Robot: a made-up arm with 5 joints.
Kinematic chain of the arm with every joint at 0, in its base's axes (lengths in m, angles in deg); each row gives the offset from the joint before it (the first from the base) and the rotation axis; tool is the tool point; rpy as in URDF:
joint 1: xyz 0.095 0 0.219 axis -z
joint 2: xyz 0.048 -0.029 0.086 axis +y
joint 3: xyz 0.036 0 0.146 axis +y
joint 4: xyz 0.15 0 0.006 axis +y
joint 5: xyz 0.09 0.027 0 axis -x
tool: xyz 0 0 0 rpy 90 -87.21 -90
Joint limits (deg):
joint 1: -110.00..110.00
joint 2: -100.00..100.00
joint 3: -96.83..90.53
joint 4: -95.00..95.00
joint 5: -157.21..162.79
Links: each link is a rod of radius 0.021 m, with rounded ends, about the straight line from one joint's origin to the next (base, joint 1, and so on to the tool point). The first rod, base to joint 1, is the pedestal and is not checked.
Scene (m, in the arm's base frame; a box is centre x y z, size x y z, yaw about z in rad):
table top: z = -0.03
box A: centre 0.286 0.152 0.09 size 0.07 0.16 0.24 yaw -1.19
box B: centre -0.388 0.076 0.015 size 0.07 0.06 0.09 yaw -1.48
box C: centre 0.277 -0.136 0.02 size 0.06 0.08 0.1 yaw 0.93
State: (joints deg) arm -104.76 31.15 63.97 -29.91 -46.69
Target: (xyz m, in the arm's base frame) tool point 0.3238 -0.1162 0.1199
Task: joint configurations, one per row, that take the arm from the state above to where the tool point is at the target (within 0.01 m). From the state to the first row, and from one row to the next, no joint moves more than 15 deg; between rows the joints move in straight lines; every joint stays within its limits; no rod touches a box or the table.
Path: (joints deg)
1: -91.60 24.46 63.77 -33.24 -46.69
2: -78.45 17.77 63.57 -36.58 -46.69
3: -65.29 11.08 63.37 -39.91 -46.69
4: -52.14 4.39 63.18 -43.25 -46.69
5: -38.98 -2.30 62.98 -46.58 -46.69
6: -25.89 10.37 55.62 -43.49 -46.69
7: -12.80 23.05 48.26 -40.40 -46.69
8: 0.29 35.72 40.90 -37.31 -46.69
9: 13.39 48.39 33.54 -34.22 -46.69
10: 26.48 61.06 26.17 -31.13 -46.69

